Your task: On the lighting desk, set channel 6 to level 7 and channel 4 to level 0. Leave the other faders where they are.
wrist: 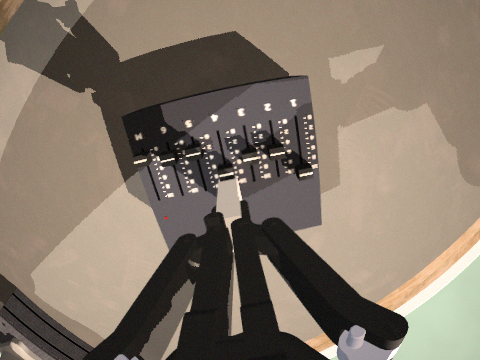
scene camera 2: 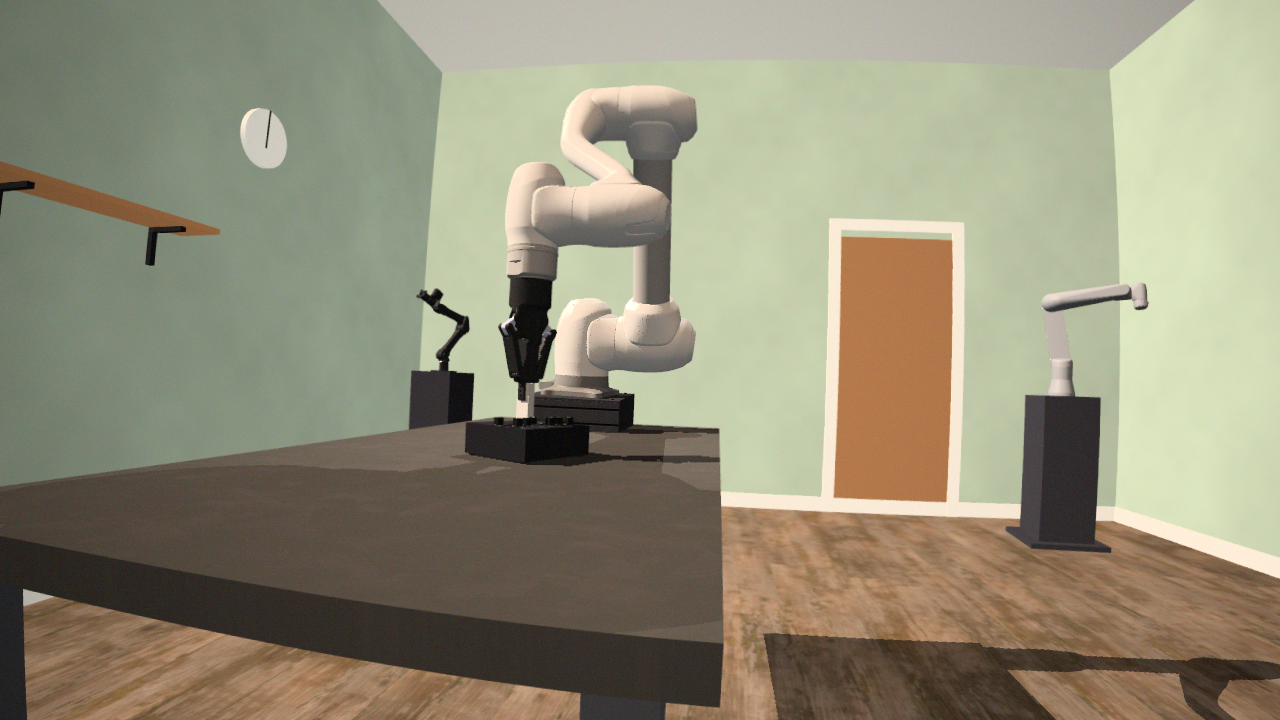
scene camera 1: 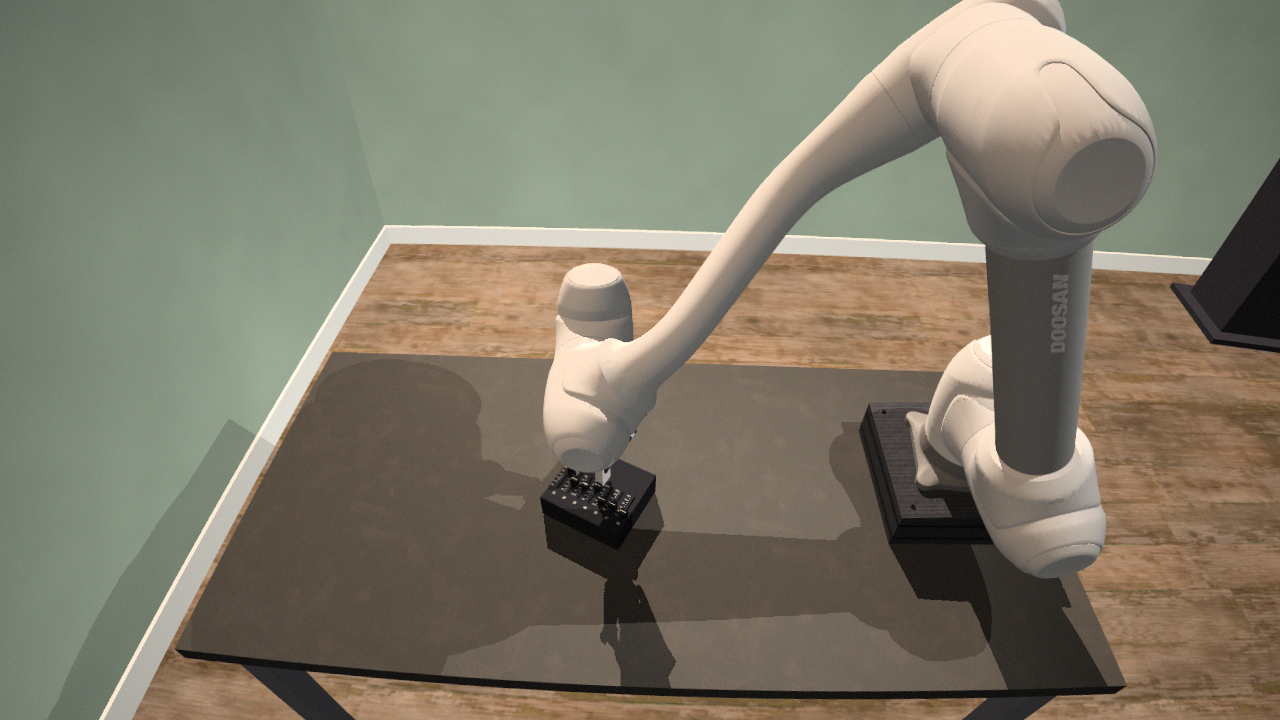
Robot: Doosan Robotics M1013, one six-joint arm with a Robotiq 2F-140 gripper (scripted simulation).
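Visible: the gripper (scene camera 2: 524,419), (wrist: 230,191).
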